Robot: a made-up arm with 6 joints. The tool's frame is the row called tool.
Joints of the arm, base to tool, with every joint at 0 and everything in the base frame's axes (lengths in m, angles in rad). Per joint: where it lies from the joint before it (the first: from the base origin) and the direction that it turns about. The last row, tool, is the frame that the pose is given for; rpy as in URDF.
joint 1: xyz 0 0 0.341 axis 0 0 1
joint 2: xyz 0 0 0 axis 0 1 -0.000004
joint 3: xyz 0.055 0 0.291 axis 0 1 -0.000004
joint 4: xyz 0.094 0 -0.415 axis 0 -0.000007 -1
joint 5: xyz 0 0 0 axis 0 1 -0.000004
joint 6: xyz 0.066 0 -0.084 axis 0 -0.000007 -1
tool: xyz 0 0 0 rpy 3.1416 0 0
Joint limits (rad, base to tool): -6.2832..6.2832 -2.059..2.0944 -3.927..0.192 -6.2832..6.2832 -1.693..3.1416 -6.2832..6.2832
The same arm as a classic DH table. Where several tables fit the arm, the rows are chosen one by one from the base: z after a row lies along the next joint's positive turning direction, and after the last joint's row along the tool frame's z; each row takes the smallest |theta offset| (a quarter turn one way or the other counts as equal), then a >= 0, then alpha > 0; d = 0 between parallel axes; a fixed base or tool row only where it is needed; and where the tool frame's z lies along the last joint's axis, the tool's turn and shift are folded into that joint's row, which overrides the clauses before.
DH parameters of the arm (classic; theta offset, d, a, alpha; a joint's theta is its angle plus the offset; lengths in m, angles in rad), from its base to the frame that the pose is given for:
joint 1: 0.0000 0.3410 0.0000 -1.5708
joint 2: -1.3840 0.0000 0.2962 0.0000
joint 3: 1.3840 0.0000 0.0940 -1.5708
joint 4: 0.0000 0.4150 0.0000 1.5708
joint 5: 0.0000 0.0000 0.0660 -1.5708
joint 6: 0.0000 0.0840 0.0000 0.0000
Joint limits (rad, base to tool): -6.2832..6.2832 -2.0590..2.0944 -3.9270..0.1920 -6.2832..6.2832 -1.6930..3.1416 -6.2832..6.2832

